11 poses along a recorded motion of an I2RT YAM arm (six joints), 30 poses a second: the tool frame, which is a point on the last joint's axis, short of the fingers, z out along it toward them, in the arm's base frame.
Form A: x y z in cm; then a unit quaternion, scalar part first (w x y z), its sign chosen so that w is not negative.
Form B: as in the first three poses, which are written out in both.
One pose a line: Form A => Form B
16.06 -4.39 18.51 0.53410 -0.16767 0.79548 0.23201 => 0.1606 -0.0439 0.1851 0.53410 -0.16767 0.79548 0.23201
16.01 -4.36 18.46 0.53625 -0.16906 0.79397 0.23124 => 0.1601 -0.0436 0.1846 0.53625 -0.16906 0.79397 0.23124
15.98 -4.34 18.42 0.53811 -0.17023 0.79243 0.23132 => 0.1598 -0.0434 0.1842 0.53811 -0.17023 0.79243 0.23132
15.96 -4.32 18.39 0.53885 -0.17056 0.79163 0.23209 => 0.1596 -0.0432 0.1839 0.53885 -0.17056 0.79163 0.23209
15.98 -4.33 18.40 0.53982 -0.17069 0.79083 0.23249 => 0.1598 -0.0433 0.1840 0.53982 -0.17069 0.79083 0.23249
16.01 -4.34 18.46 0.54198 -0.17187 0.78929 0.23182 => 0.1601 -0.0434 0.1846 0.54198 -0.17187 0.78929 0.23182
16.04 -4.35 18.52 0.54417 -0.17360 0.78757 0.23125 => 0.1604 -0.0435 0.1852 0.54417 -0.17360 0.78757 0.23125
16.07 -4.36 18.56 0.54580 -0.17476 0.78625 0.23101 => 0.1607 -0.0436 0.1856 0.54580 -0.17476 0.78625 0.23101
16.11 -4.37 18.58 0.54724 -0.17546 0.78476 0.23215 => 0.1611 -0.0437 0.1858 0.54724 -0.17546 0.78476 0.23215
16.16 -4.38 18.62 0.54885 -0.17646 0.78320 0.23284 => 0.1616 -0.0438 0.1862 0.54885 -0.17646 0.78320 0.23284
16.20 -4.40 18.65 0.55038 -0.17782 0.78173 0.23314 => 0.1620 -0.0440 0.1865 0.55038 -0.17782 0.78173 0.23314
